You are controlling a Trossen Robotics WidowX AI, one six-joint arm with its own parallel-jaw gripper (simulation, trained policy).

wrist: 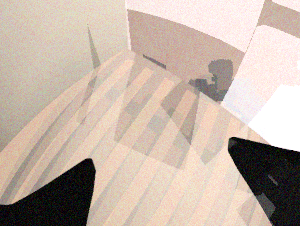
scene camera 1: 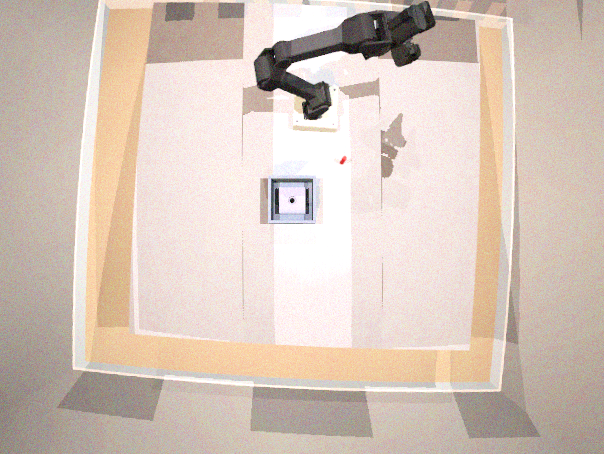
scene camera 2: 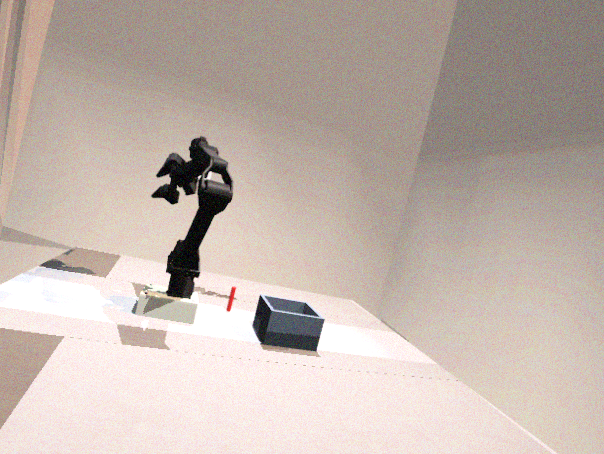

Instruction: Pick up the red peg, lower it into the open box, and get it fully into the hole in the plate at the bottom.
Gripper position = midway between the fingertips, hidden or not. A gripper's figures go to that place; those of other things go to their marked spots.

Scene:
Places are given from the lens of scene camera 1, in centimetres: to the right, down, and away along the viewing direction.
my gripper (scene camera 1: 407,23): 29, -56, 80
blue-grey box (scene camera 1: 274,181): -10, -16, 110

